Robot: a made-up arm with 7 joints. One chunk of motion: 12 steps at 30 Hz.
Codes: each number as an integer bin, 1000 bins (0 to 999) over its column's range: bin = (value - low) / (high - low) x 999, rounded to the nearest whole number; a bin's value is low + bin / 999 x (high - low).
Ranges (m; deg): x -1.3..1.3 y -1.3..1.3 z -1.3..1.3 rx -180..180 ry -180..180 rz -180..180
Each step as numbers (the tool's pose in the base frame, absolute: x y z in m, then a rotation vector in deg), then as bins.
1 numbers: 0.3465 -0.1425 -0.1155 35.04 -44.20 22.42
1 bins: 633 445 455 597 377 562
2 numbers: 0.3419 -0.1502 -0.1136 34.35 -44.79 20.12
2 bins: 631 442 456 595 375 555
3 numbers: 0.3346 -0.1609 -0.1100 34.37 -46.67 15.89
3 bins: 628 438 457 595 370 544
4 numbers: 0.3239 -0.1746 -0.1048 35.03 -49.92 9.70
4 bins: 624 432 459 597 361 526
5 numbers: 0.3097 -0.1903 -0.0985 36.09 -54.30 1.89
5 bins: 618 426 462 600 349 505
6 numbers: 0.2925 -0.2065 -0.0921 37.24 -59.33 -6.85
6 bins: 612 420 464 603 335 480
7 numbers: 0.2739 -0.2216 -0.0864 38.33 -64.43 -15.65
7 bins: 605 414 466 606 321 456
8 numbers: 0.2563 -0.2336 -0.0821 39.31 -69.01 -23.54
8 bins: 598 410 468 609 308 434
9 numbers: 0.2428 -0.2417 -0.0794 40.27 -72.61 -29.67
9 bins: 593 407 469 611 298 417
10 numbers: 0.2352 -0.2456 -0.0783 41.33 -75.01 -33.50
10 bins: 590 405 469 614 291 407
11 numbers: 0.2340 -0.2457 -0.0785 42.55 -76.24 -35.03
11 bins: 589 405 469 618 288 402
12 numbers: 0.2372 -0.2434 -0.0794 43.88 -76.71 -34.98
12 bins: 591 406 469 621 287 402
